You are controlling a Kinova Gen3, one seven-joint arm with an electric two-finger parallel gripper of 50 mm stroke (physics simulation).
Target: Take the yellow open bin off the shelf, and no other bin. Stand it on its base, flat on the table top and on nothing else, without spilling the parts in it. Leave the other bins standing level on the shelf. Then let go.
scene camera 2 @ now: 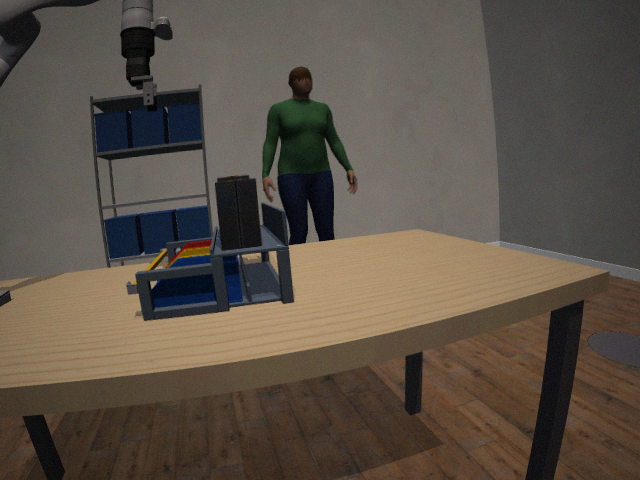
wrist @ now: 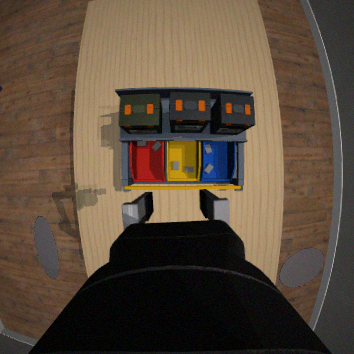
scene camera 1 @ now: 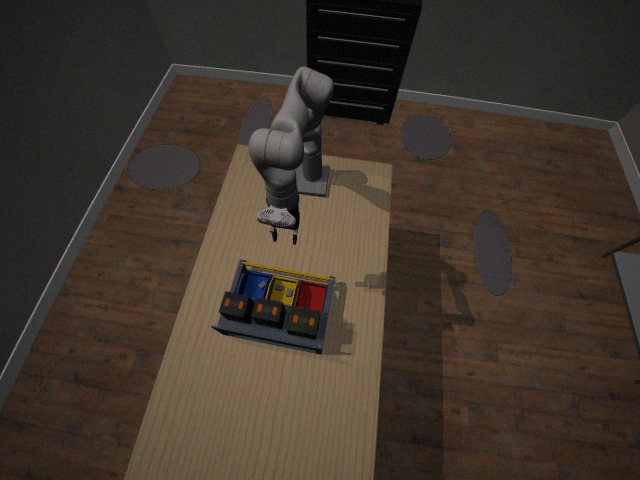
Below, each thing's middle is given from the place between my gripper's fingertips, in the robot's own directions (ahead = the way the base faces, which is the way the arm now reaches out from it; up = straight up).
Right now my hand is 360 mm above the yellow open bin [wrist: 187,153], 80 mm short of it and 20 mm to the left of it. Also, from my hand: blue bin [scene camera 2: 197,289]: 360 mm below, 140 mm to the right, 80 mm ahead; then red bin [scene camera 1: 310,295]: 360 mm below, 90 mm to the left, 70 mm ahead.
